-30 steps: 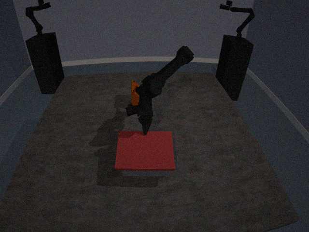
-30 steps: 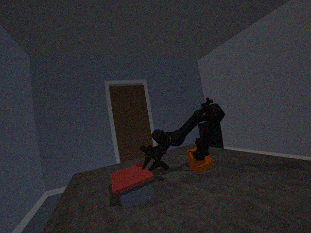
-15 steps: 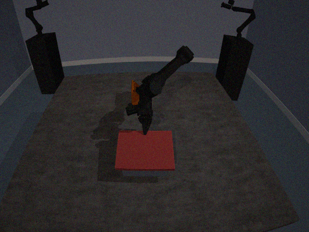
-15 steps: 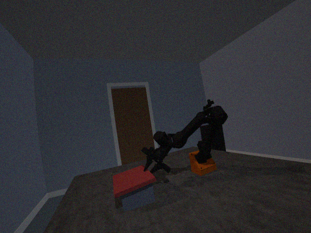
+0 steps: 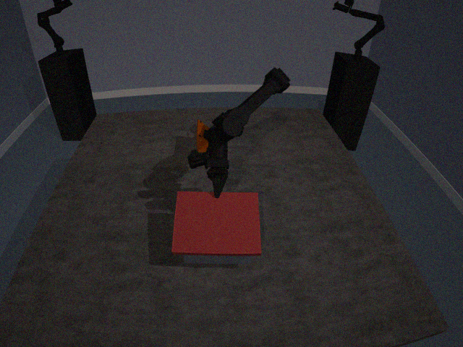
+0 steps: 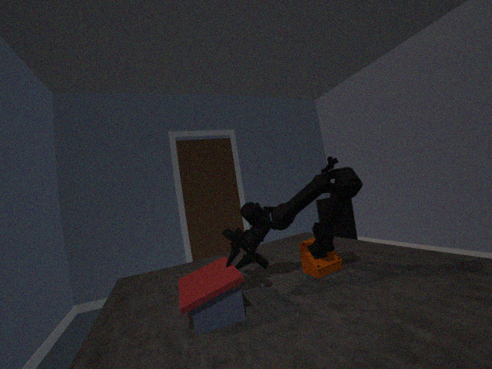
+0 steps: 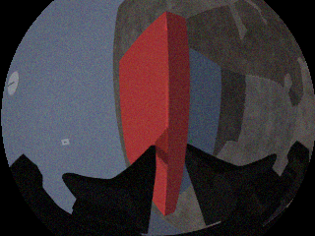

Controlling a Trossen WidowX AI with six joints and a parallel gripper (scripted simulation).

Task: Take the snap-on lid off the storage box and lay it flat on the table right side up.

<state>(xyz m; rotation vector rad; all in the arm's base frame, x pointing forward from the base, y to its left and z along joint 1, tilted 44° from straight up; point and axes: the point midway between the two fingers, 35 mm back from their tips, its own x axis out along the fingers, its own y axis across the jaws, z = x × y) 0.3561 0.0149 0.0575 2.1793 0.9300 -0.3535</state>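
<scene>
Right now my gripper tip is 8 cm short of the red lid and 1 cm above it. Round my gripper tip: blue-grey storage box 8 cm below, 7 cm ahead.
</scene>
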